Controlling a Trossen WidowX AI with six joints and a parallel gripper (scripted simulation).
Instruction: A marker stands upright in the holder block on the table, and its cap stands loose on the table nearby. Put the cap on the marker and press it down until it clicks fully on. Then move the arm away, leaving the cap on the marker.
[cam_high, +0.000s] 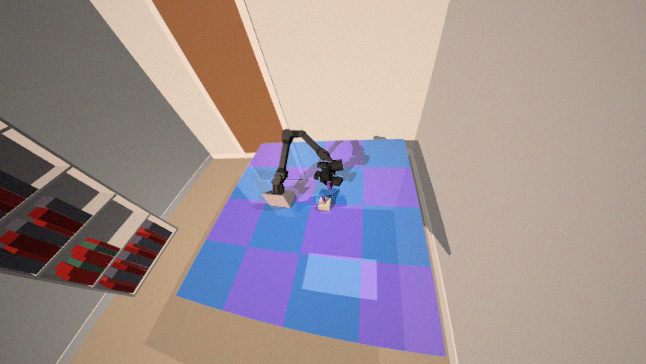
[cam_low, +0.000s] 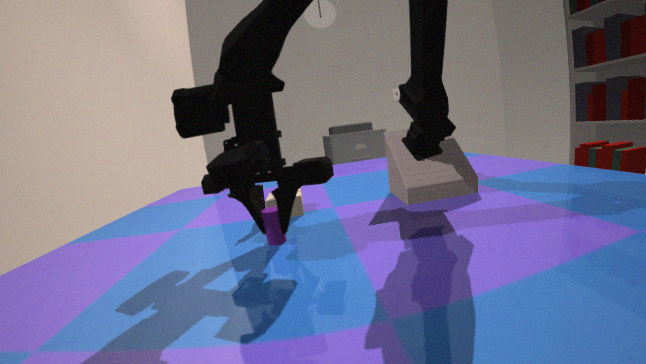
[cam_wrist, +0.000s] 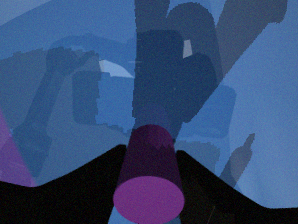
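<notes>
My gripper tip is 14 cm to the left of the tan holder block and 2 cm past it. Also, from my gripper tip: purple cap: 1 cm above.
</notes>
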